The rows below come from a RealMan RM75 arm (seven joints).
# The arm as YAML. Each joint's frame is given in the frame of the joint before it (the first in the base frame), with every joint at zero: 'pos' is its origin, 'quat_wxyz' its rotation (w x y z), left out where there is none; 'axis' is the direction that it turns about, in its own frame. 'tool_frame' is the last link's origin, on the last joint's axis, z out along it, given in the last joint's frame.
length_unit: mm
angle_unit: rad
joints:
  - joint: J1
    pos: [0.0, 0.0, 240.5]
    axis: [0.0, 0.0, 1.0]
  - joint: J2
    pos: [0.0, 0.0, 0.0]
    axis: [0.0, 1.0, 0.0]
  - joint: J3
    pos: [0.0, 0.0, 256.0]
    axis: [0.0, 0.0, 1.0]
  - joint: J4
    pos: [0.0, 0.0, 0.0]
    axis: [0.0, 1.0, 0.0]
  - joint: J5
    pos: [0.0, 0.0, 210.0]
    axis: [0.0, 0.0, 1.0]
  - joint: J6
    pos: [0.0, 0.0, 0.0]
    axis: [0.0, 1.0, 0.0]
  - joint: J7
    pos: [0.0, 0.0, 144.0]
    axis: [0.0, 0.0, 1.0]
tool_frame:
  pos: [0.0, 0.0, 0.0]
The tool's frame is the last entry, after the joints.
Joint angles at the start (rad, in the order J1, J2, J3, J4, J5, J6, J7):
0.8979 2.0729 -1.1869 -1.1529 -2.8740 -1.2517 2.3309
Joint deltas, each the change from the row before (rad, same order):
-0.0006 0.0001 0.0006 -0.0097 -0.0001 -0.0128 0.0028
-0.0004 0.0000 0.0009 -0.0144 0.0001 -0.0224 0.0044
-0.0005 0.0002 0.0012 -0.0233 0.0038 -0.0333 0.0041
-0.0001 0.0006 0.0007 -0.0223 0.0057 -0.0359 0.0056
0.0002 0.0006 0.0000 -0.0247 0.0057 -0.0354 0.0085
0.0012 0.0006 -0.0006 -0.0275 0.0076 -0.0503 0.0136
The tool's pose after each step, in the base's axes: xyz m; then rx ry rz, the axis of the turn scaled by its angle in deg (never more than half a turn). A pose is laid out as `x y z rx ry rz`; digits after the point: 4 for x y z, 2 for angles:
0.1305 0.4529 0.0401 -135.22 23.01 -27.10
0.1290 0.4508 0.0414 -135.52 23.41 -27.35
0.1259 0.4476 0.0433 -136.13 23.77 -27.53
0.1228 0.4438 0.0445 -136.92 24.31 -27.72
0.1190 0.4400 0.0461 -137.59 24.84 -27.77
0.1150 0.4344 0.0472 -138.69 25.93 -28.20

